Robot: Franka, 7 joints.
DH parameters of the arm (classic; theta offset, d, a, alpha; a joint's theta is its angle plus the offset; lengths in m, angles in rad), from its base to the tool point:
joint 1: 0 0.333 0 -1.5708
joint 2: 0 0 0 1.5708
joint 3: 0 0.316 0.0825 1.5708
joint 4: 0 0 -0.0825 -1.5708
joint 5: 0 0.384 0 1.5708
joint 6: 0 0 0.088 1.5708
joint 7: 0 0.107 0 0
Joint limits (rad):
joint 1: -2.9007..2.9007
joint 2: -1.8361..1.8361
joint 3: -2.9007..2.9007
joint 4: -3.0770..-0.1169
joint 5: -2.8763..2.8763
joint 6: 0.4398..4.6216
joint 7: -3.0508..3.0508
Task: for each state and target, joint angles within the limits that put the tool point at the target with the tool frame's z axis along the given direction. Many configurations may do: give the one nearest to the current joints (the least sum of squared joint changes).
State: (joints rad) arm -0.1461 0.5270 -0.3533 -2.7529 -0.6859 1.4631 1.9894
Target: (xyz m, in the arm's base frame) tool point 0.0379 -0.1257 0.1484 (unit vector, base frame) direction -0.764 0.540 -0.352
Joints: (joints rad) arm -0.4144 0.0192 -0.6209 -3.0749 -0.4089 1.8883 1.9894
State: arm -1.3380 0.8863 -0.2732 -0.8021 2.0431 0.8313 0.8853
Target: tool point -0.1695 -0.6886 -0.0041 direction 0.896 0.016 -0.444
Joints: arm -1.6491 1.5966 -0.7176 -0.7560 1.7058 1.3427 0.8853
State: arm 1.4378 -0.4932 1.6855 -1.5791 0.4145 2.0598 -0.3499
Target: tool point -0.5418 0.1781 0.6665 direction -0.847 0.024 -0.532
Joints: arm 1.5020 -0.3798 1.1416 -1.8389 1.0997 2.4615 -0.3499
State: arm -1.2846 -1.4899 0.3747 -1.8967 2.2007 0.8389 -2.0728
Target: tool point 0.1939 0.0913 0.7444 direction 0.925 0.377 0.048
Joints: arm -1.6299 -1.7693 0.1880 -2.5510 2.0775 1.3928 -2.0728
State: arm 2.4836 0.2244 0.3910 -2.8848 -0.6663 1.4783 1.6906
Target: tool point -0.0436 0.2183 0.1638 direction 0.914 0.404 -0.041
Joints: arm 2.1799 0.1264 0.0566 -2.9720 -1.3206 1.5942 1.6906
